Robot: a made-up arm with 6 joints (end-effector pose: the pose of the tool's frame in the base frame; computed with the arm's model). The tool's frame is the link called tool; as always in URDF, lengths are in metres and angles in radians. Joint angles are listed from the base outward.
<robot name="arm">
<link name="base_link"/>
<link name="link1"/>
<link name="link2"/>
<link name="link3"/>
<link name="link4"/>
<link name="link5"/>
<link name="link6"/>
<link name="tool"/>
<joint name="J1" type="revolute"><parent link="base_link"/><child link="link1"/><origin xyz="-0.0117 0.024 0.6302" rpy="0 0 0"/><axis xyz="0 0 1"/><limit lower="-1.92" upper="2.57"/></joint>
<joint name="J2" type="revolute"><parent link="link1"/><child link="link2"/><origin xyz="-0.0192 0.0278 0.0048" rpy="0 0 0"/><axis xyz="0 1 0"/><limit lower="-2.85" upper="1.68"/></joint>
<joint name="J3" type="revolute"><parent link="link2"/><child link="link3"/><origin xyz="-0.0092 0.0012 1.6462" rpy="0 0 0"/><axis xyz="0 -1 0"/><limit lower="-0.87" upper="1.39"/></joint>
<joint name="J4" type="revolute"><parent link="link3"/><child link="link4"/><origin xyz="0.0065 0.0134 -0.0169" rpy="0 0 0"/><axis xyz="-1 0 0"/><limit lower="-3.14" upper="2.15"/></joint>
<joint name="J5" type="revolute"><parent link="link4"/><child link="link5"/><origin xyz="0.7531 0.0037 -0.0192" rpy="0 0 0"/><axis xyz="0 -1 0"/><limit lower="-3.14" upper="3.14"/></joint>
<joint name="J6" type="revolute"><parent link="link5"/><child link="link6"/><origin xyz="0.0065 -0.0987 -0.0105" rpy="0 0 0"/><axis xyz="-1 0 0"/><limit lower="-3.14" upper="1.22"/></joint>
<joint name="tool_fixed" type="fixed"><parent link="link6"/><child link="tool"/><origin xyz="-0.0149 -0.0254 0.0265" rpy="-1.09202 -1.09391 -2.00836"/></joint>
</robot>
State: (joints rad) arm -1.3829 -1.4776 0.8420 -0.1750 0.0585 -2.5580
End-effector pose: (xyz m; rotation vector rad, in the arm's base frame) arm -0.4367 2.0818 1.3977 -0.3535 -0.5572 -1.2801
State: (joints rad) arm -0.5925 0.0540 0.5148 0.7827 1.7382 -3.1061
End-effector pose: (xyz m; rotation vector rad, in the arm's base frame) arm 0.6125 -0.4234 2.6503 -0.8607 0.0136 -0.3831
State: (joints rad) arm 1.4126 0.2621 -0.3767 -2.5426 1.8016 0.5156
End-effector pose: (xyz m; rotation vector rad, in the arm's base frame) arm -0.0054 0.9966 1.7492 1.6758 -1.5820 1.5899
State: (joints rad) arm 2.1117 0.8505 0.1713 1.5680 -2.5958 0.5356
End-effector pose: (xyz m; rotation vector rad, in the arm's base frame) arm -0.9810 1.6267 1.3050 0.6937 0.9852 0.6803
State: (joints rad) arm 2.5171 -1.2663 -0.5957 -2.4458 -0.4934 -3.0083
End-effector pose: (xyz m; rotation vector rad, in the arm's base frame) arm 0.7249 -0.6685 1.5558 0.3898 -0.4128 -0.7997
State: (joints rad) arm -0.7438 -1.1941 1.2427 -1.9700 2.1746 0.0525
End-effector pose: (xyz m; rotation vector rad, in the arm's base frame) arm -1.4392 1.5029 1.8037 1.7976 0.4462 -0.1875
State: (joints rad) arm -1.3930 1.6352 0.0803 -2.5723 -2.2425 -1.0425
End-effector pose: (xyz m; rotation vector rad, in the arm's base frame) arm 0.4128 -1.4739 -0.2129 0.8412 0.5842 0.6709
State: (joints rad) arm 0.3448 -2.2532 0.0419 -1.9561 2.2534 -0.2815
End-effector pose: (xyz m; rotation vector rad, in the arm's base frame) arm -1.6533 -0.4397 0.2393 1.5850 1.2881 0.7490
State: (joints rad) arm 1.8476 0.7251 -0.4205 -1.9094 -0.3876 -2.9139
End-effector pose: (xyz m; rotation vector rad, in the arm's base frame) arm -0.4833 1.2466 1.1737 -0.1470 -2.3621 -0.3727
